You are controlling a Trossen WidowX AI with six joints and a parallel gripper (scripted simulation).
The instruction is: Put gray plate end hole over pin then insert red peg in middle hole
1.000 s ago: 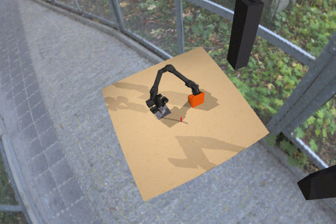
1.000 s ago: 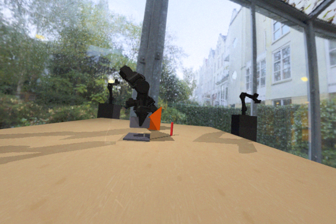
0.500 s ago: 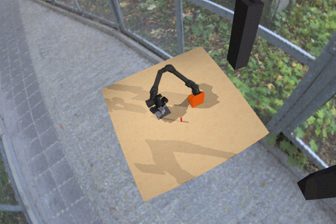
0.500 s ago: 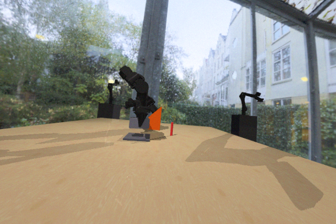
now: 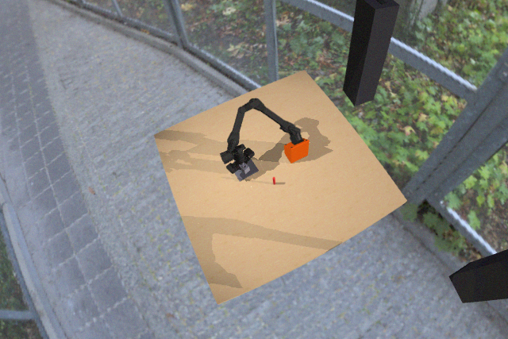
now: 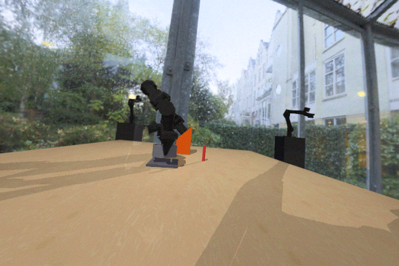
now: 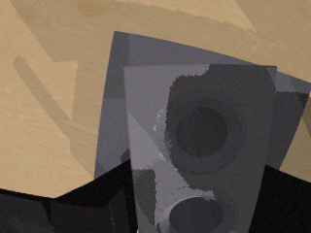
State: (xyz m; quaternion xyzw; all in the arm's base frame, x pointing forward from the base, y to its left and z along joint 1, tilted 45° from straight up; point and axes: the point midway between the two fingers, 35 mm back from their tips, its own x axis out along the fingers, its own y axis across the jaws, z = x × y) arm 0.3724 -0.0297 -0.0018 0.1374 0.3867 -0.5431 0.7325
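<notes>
Now: the dark flat base 10 mm behind my gripper tip, 10 mm to the left of it and 30 mm below it. Also, from my gripper tip: gray plate: 30 mm above; then red peg: 150 mm behind, 170 mm to the left.
</notes>
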